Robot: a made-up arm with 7 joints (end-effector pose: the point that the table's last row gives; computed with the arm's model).
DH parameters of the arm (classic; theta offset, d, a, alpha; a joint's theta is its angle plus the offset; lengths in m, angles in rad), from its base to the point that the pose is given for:
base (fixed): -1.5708 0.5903 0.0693 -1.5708
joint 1: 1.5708 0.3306 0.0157 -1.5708
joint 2: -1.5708 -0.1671 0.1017 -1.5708
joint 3: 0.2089 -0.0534 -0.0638 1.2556
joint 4: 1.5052 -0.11 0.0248 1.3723
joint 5: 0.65 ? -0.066 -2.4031
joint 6: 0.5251 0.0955 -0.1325 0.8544
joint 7: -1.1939 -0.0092 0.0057 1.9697
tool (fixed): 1.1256 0.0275 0 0
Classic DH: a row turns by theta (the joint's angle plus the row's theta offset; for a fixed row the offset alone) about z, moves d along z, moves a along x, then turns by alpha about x.
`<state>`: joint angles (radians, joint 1 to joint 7).
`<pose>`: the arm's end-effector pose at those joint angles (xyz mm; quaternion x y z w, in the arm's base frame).
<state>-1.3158 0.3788 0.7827 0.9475 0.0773 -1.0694 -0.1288</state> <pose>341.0 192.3 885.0 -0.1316 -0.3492 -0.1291 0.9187</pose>
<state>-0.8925 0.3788 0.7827 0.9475 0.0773 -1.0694 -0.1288</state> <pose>341.0 48.1 966.5 0.0644 -0.3143 -0.1996 0.9259</pose>
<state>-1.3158 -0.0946 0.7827 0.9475 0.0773 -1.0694 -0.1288</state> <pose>183.4 160.3 876.7 -0.0410 -0.4237 0.0751 0.9017</pose>
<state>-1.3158 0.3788 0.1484 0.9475 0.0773 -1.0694 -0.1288</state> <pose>409.2 135.8 994.0 -0.0297 -0.0690 -0.0590 0.9954</pose>
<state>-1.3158 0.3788 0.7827 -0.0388 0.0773 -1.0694 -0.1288</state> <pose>206.4 177.6 765.5 -0.3064 -0.1984 0.2993 0.8816</pose>
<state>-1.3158 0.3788 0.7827 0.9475 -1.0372 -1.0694 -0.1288</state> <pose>508.1 151.9 769.3 -0.2311 0.1869 -0.2000 0.9336</pose>
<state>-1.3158 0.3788 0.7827 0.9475 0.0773 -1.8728 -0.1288</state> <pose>277.4 205.5 781.9 -0.2839 -0.6106 0.0571 0.7371</pose>
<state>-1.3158 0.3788 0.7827 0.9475 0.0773 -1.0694 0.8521</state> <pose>345.2 169.0 879.0 0.3319 -0.2110 -0.1698 0.9036</pose>
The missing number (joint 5, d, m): -0.0734
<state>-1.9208 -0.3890 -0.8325 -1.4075 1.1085 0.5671 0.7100</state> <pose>397.9 238.8 965.3 0.4059 -0.8608 -0.3004 0.0644</pose>
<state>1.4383 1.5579 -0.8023 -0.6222 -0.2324 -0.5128 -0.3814</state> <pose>511.0 -165.8 144.8 -0.8454 0.2727 -0.4506 0.0896</pose>
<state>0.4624 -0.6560 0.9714 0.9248 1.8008 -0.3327 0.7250</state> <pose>60.3 -107.0 472.6 -0.6627 0.6777 -0.1438 0.2844</pose>
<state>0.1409 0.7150 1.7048 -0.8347 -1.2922 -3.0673 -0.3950</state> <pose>224.4 -52.0 588.3 -0.1812 -0.3722 0.6881 0.5960</pose>
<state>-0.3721 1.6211 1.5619 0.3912 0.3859 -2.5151 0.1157</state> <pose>439.0 61.8 528.1 -0.4300 -0.4347 0.1319 0.7802</pose>
